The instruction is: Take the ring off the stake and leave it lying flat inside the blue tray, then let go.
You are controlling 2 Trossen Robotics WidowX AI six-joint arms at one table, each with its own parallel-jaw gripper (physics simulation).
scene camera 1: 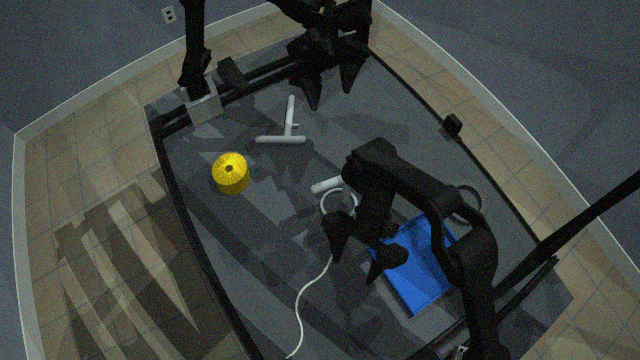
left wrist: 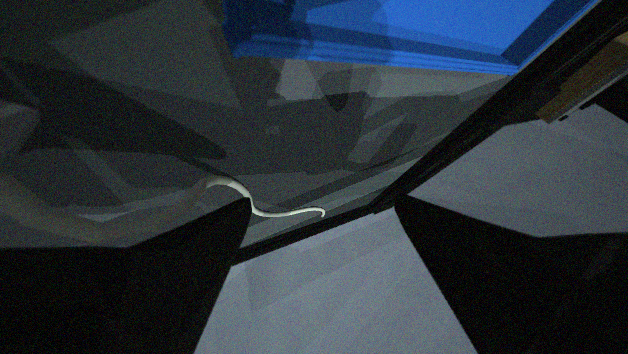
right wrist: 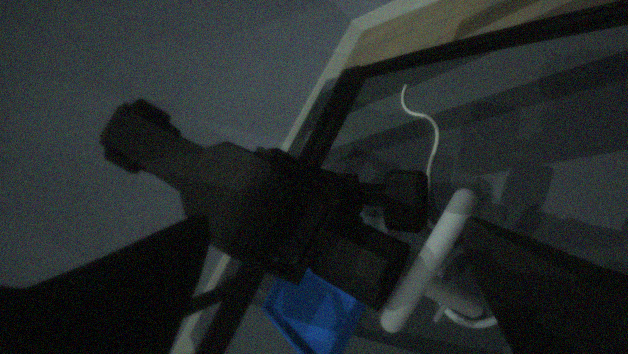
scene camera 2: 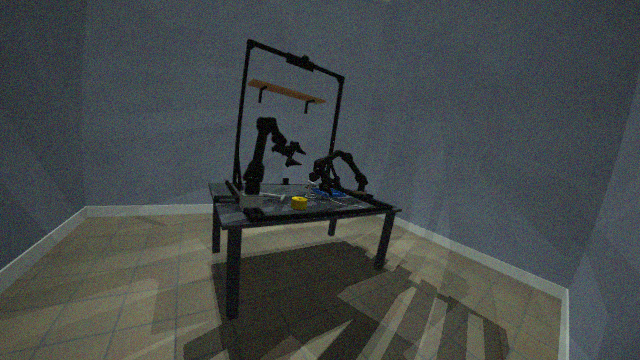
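My right gripper [scene camera 1: 329, 101] open, holding nothing. Yellow spool [scene camera 1: 230, 171] on the table. My left gripper [scene camera 1: 351, 273]. My left gripper also at [left wrist: 323, 202]. Yellow spool out of frame in the left wrist view. My right gripper also at [right wrist: 338, 229], my left gripper at [right wrist: 373, 180]. Yellow spool out of frame in the right wrist view.
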